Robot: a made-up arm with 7 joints.
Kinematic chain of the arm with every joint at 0, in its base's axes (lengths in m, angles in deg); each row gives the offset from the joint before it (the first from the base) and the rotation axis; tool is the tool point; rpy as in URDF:
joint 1: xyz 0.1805 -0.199 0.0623 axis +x
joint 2: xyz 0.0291 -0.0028 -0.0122 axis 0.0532 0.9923 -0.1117
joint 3: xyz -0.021 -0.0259 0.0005 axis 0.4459 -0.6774 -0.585
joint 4: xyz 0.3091 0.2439 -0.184 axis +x
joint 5: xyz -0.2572 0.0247 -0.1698 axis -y
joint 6: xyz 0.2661 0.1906 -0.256 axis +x
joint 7: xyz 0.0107 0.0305 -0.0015 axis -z
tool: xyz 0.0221 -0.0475 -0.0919 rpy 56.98 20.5 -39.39
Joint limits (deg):
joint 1: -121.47..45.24
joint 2: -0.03..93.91
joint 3: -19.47..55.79
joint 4: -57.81..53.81
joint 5: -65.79..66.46
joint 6: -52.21..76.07
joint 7: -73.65..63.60
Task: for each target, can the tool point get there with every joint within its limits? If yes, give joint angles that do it. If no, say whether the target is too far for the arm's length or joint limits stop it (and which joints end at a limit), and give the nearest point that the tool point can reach.
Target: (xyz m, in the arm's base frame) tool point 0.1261 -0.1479 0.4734
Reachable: no: joint limits stop it (at a limit: joint 1, joint 2, joint 3, joint 4, joint 6) | nearest point -0.0035 -0.4986 0.5803 | short by 0.389 m
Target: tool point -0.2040 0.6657 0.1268
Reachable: yes | joints 17.56 80.45 -13.02 40.46 -17.40 23.56 -60.68
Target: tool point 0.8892 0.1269 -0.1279
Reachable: yes | joints -9.49 20.58 31.77 24.77 41.15 54.78 -24.47
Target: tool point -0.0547 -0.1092 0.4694
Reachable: no: joint limits stop it (at a limit: joint 2, joint 3, joint 4, joint 5, joint 6, joint 7) | nearest point -0.3174 -0.1313 0.3694 | short by 0.282 m
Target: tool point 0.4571 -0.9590 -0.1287
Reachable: yes | joints -102.86 11.27 -9.69 -11.46 27.78 -1.00 -25.39
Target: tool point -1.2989 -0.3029 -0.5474
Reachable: no: too far | nearest point -0.6563 -0.2700 -0.3545 | short by 0.672 m
